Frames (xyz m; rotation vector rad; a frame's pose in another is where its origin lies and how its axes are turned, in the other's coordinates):
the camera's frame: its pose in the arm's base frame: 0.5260 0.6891 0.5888 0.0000 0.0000 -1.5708
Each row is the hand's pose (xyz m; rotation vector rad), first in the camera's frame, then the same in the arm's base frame.
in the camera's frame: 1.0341 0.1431 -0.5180 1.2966 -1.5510 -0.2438
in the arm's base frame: 0.6691 -0.3450 0.0708 -0.1997 -2.2351 -1.1771
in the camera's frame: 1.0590 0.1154 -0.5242 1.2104 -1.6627 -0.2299
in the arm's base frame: 0.6414 -0.3699 0.0646 -0.3538 -2.2475 -1.1416
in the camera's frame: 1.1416 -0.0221 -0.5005 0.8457 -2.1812 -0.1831
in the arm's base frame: 0.5039 -0.4525 0.0883 -1.0247 -2.3224 -0.8964
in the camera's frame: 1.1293 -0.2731 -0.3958 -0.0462 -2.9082 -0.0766
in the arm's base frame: 0.2529 -0.4402 0.1930 -2.1544 -2.0870 -0.3031
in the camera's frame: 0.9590 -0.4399 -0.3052 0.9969 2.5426 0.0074
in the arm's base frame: 0.0861 -0.2699 0.2836 2.5833 1.1281 -0.4096
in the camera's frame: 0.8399 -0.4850 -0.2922 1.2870 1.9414 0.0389
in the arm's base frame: 0.0410 -0.1508 0.2966 2.4016 0.4868 -0.7160
